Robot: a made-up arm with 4 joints. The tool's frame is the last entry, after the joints.
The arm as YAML. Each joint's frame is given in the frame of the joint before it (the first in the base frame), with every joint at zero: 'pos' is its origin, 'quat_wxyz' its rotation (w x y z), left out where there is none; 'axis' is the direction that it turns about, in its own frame. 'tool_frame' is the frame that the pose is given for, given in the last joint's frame.
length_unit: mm
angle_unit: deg
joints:
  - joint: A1
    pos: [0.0, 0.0, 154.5]
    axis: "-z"
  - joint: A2
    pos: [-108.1, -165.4, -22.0]
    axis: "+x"
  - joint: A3
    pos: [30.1, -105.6, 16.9]
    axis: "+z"
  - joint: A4
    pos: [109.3, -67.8, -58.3]
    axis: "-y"
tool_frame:
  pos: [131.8, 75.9, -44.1]
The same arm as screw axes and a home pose.
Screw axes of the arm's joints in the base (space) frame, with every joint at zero. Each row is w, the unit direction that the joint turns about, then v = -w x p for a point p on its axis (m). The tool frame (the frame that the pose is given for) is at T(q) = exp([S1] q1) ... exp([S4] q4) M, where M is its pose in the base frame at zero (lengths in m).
S1: w 0 0 -1 v 0 0 0
S2: w 1 0 0 v 0 0.1325 0.1654
S3: w 0 0 1 v -0.271 0.078 0
S4: w 0 -1 0 v 0.0911 0 -0.0313
M =
1 0 0 0.1631
0 1 0 -0.2629
0 0 1 0.047
0 0 0 1

